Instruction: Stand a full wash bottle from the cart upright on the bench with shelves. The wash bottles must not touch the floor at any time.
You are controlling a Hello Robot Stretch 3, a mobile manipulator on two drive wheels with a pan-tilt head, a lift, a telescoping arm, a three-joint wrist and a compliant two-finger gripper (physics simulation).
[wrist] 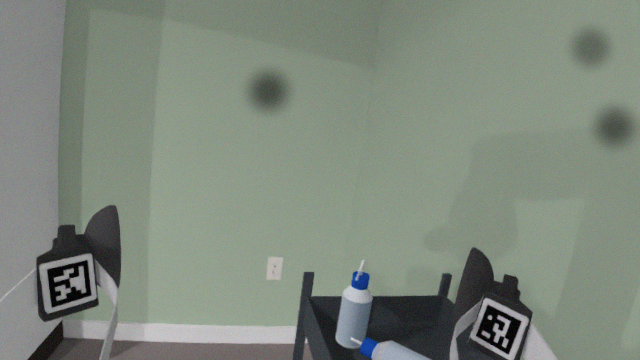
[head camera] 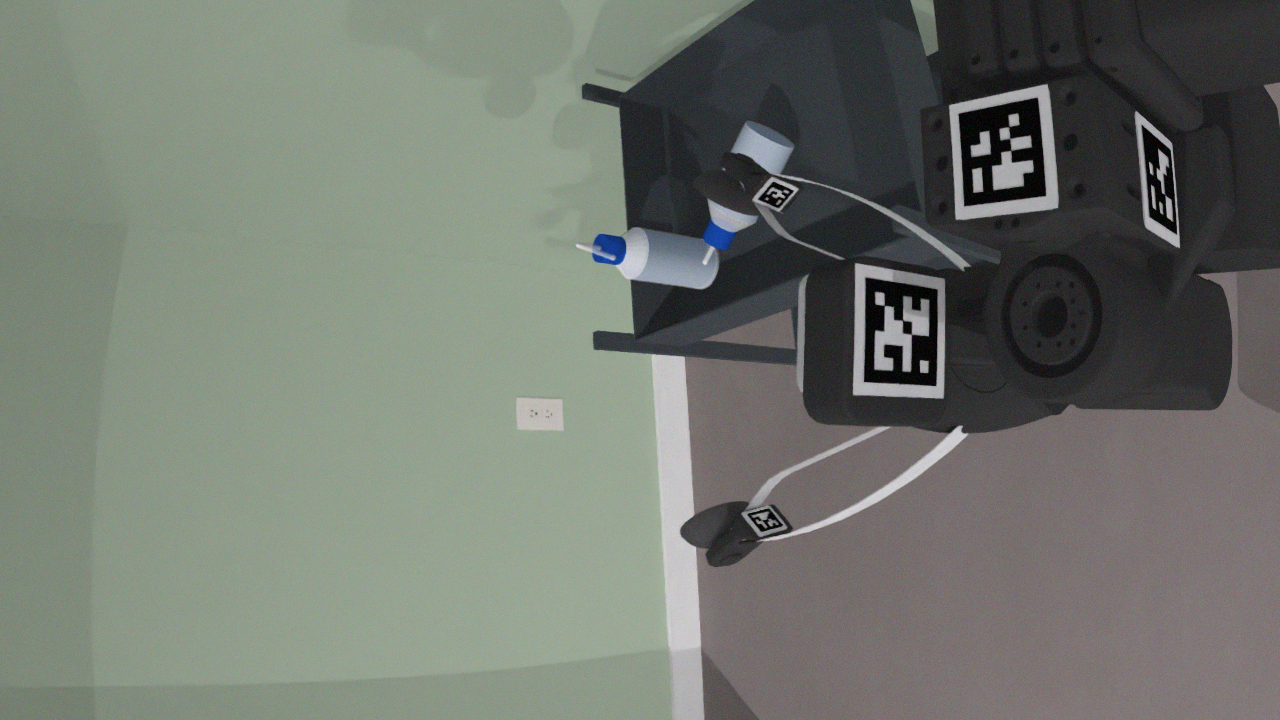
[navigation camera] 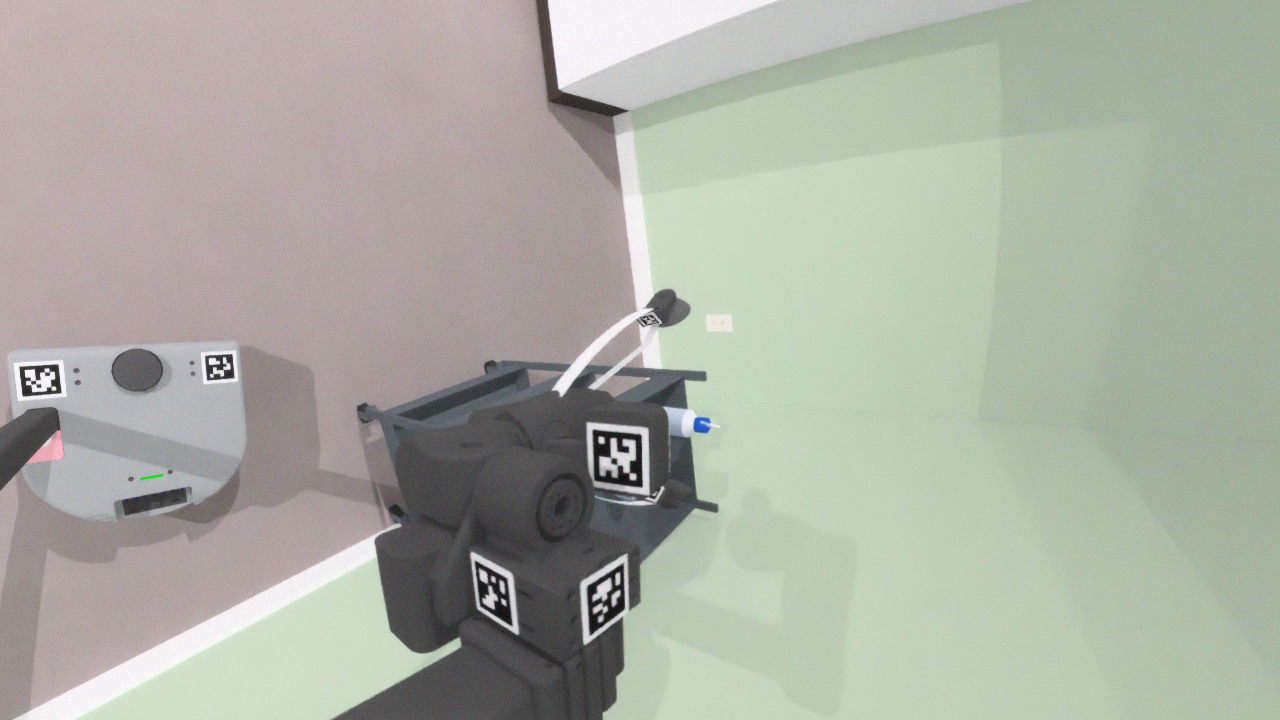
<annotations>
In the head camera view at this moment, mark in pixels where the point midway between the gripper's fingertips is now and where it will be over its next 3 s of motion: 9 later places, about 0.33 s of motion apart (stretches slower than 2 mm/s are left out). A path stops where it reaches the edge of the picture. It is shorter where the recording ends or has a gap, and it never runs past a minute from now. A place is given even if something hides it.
The gripper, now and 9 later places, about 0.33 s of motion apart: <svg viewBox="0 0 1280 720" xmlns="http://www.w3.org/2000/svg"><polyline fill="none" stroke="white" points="705,357 717,358 756,361 800,364 841,368 877,370 909,373 938,376 963,378 986,379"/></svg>
</annotations>
